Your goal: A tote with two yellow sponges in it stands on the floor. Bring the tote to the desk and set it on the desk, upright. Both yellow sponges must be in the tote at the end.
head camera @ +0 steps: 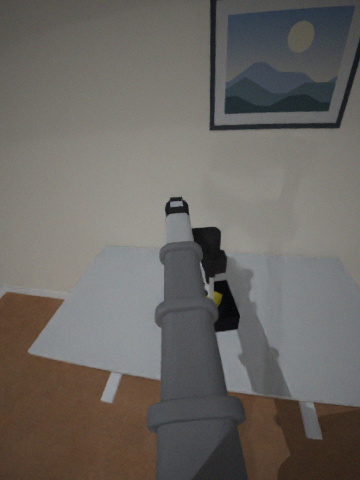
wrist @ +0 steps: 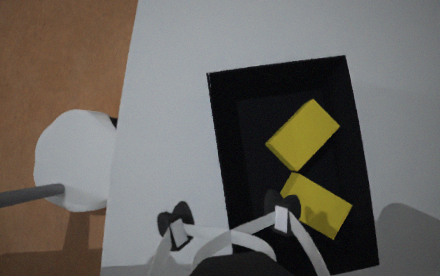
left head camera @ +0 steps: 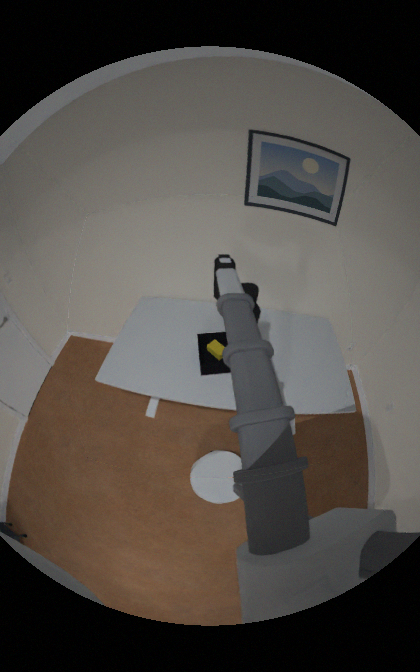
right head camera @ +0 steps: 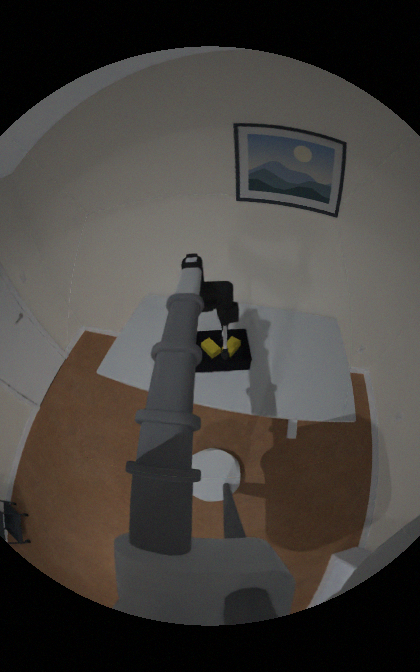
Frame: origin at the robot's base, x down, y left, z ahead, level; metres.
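Seen in the pictures: gripper, between the fingertips: (wrist: 228,211).
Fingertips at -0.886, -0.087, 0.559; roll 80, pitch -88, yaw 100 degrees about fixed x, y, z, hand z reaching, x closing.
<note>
A point is followed by its place in that frame, as x, y, z.
The black tote (head camera: 229,321) @(-0.763, -0.177, 0.560) (left head camera: 202,357) (right head camera: 244,364) (wrist: 223,125) @(-0.696, 0.018, 0.567) stands upright on the grey-white desk (head camera: 315,325) @(-0.693, -0.560, 0.538) (left head camera: 130,350) (right head camera: 310,360) (wrist: 165,125) @(-0.693, 0.029, 0.466). Two yellow sponges lie inside it: the left sponge (left head camera: 216,349) (right head camera: 210,347) (wrist: 303,135) @(-0.741, -0.016, 0.688) and the right sponge (head camera: 217,298) @(-0.741, -0.156, 0.698) (right head camera: 233,345) (wrist: 327,212) @(-0.741, -0.139, 0.713). My gripper (wrist: 228,211) @(-0.886, -0.087, 0.559) is open and empty, above the tote's near wall. In the wrist view one fingertip shows over the bare desk and the other over the tote's inside. The arm hides part of the tote in the head camera views.
A round white stool (left head camera: 215,477) (right head camera: 215,475) (wrist: 75,160) @(-0.187, 0.004, -0.003) stands on the brown floor in front of the desk. A wall with a framed picture (head camera: 290,65) @(-1.618, -0.476, 1.042) (left head camera: 297,177) (right head camera: 290,170) rises behind the desk. A dark object (right head camera: 14,522) stands at the far left.
</note>
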